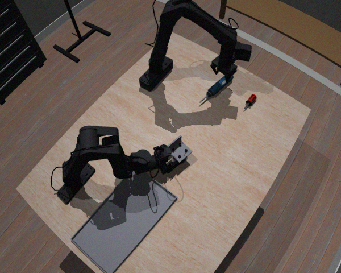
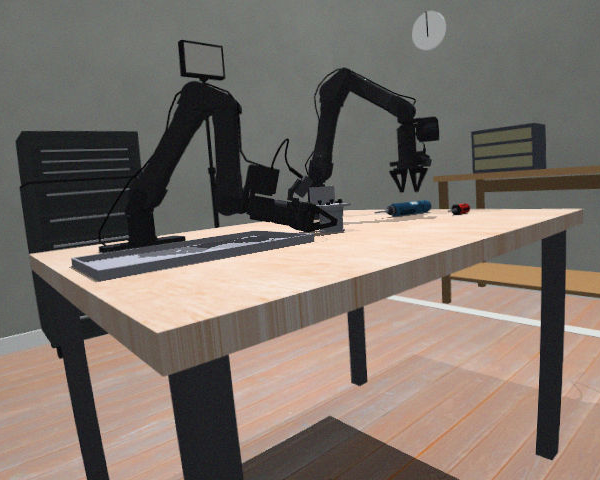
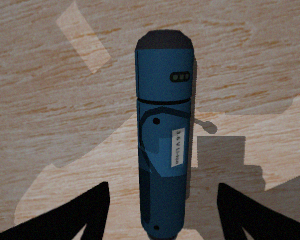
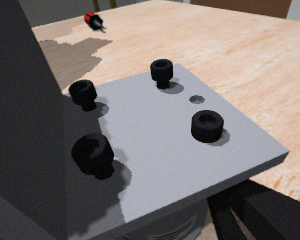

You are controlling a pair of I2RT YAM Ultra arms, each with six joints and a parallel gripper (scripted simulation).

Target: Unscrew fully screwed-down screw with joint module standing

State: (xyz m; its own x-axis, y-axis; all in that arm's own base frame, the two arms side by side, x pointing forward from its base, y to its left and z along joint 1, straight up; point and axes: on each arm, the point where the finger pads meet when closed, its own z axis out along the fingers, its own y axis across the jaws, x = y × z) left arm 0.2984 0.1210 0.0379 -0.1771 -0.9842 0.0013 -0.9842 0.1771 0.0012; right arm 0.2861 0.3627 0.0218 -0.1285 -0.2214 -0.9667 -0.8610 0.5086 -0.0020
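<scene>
Now: the grey bracket 50 mm above my right hand. From my right hand the other things lie so: shallow grey tray: 350 mm to the right, 50 mm behind, 20 mm below; then small red-handled screwdriver: 410 mm to the left, 150 mm ahead, 10 mm below.
</scene>
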